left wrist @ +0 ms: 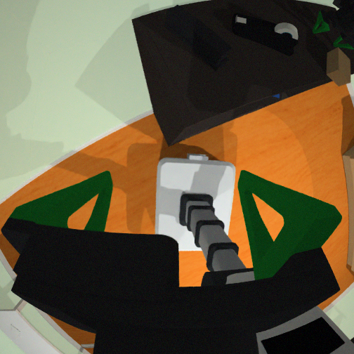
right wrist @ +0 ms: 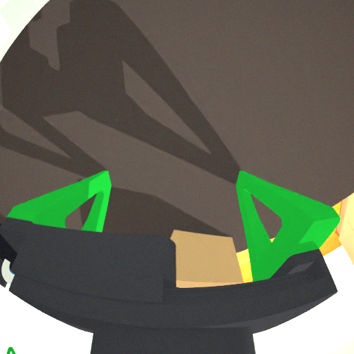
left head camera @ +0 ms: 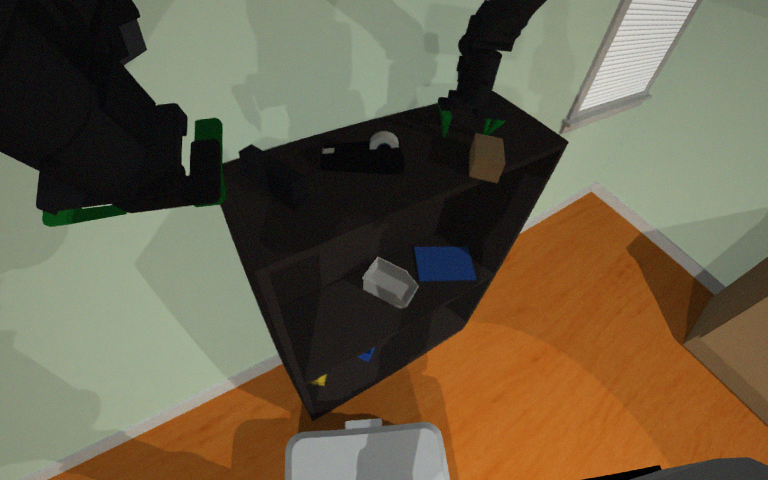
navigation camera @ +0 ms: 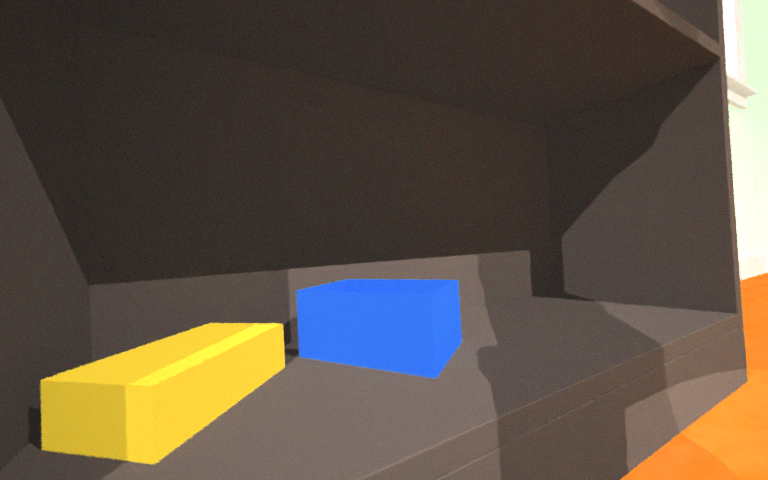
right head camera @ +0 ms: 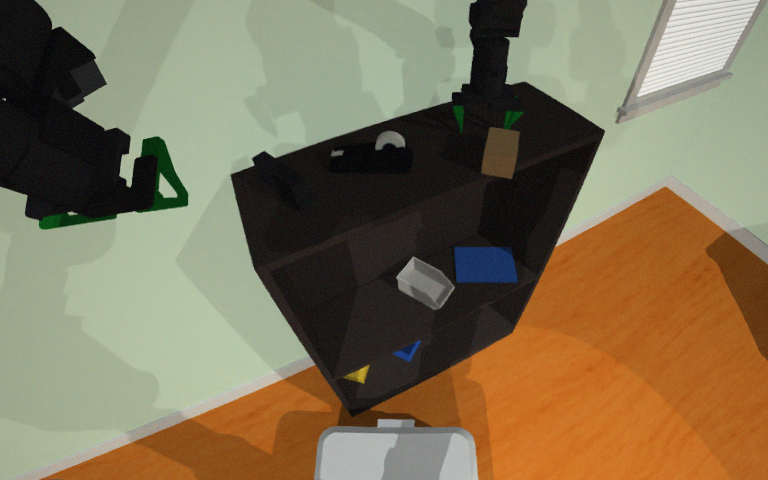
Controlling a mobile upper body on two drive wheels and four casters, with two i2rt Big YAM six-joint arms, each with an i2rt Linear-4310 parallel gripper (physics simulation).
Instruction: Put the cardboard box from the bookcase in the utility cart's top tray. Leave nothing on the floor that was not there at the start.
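Places are measured from the left arm's base along level axes (x right, y down, z ahead), in millimetres.
Pixels of known places: left gripper, fingertip midpoint: point(left head camera: 173, 200) point(right head camera: 150, 206); right gripper, fingertip midpoint: point(left head camera: 463, 137) point(right head camera: 482, 132).
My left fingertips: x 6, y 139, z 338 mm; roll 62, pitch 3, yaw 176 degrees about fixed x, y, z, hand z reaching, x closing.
Behind a point stands the place of what it marks.
The cardboard box point(left head camera: 487, 158) {y 300, x 449, z 614 mm} point(right head camera: 500, 152) {y 300, x 455, z 616 mm} point(left wrist: 339, 67) point(right wrist: 205, 257) is small and tan, at the front edge of the top board of the dark bookcase point(left head camera: 339, 209) {y 350, x 164, z 529 mm} point(right head camera: 317, 217) {y 350, x 124, z 514 mm} point(left wrist: 165, 60) point(right wrist: 295, 100). My right gripper point(left head camera: 465, 134) {y 349, x 454, z 760 mm} point(right head camera: 483, 130) {y 349, x 454, z 760 mm} point(left wrist: 323, 38) point(right wrist: 173, 177) is open and empty over the top board, just behind the box in the head views. Its palm hides part of the box in the right wrist view. My left gripper point(left wrist: 175, 177) is open and empty, high above my white base. The utility cart cannot be made out.
A black object with a white roll point(left head camera: 384, 141) {y 291, x 251, z 648 mm} point(right head camera: 390, 141) {y 291, x 254, z 647 mm} and a dark object point(left head camera: 283, 181) {y 300, x 73, z 548 mm} lie on the top board. A grey bin point(left head camera: 390, 283) {y 914, x 337, z 732 mm}, a blue item point(left head camera: 444, 264) {y 918, x 545, z 805 mm}, a blue box point(navigation camera: 373, 328) {y 1270, x 218, z 634 mm} and a yellow box point(navigation camera: 169, 390) {y 1272, x 92, z 527 mm} are on lower shelves. Tan furniture point(left head camera: 736, 339) {y 1115, x 2012, z 408 mm} stands at right.
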